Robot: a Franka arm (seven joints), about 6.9 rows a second.
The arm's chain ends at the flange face. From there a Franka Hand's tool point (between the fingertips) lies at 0.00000 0.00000 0.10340 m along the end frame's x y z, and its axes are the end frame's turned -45 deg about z.
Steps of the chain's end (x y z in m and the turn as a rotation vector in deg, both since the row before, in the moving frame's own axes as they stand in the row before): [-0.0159, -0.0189, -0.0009, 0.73, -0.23, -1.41]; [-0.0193, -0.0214, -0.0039, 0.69, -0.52, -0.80]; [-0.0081, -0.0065, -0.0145, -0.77, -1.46, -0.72]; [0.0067, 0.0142, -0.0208, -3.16, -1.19, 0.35]
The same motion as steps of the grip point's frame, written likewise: [0.0027, -0.0258, -0.0009, 0.68, 0.35, -1.41]; [0.0017, -0.0303, -0.0039, 0.86, 0.12, -0.80]; [-0.0040, -0.0112, -0.0145, 0.49, -1.58, -0.72]; [-0.0109, 0.0173, -0.0210, -1.39, -3.08, 0.35]
